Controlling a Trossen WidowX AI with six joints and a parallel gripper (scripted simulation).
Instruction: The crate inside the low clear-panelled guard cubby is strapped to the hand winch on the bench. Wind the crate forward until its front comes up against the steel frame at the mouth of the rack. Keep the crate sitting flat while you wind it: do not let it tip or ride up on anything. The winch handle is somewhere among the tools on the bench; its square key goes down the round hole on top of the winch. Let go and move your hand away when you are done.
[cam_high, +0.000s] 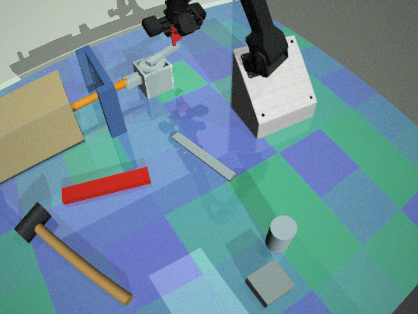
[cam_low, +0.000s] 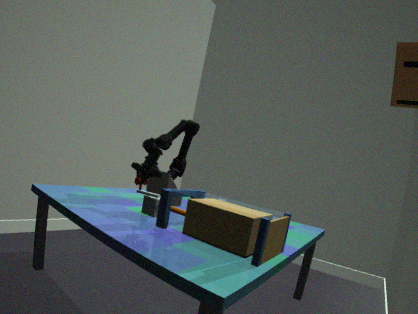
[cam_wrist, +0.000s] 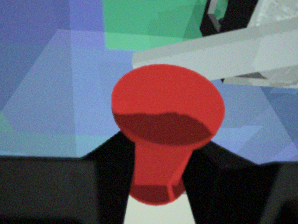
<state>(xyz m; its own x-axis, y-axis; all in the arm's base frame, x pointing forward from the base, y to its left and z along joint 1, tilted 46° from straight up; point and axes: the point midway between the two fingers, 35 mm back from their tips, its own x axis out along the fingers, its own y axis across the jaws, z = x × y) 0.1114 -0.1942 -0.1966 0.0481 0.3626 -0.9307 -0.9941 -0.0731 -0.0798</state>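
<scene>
Right now the crank handle is 30 mm ahead of my gripper tip, 30 mm to the left of it and 30 mm below it. The rest, counted from my gripper tip: grey flat bar 80 mm ahead, 370 mm to the left, 130 mm below; red knob 20 mm to the left; grey winch 80 mm ahead, 50 mm to the left, 100 mm below.
</scene>
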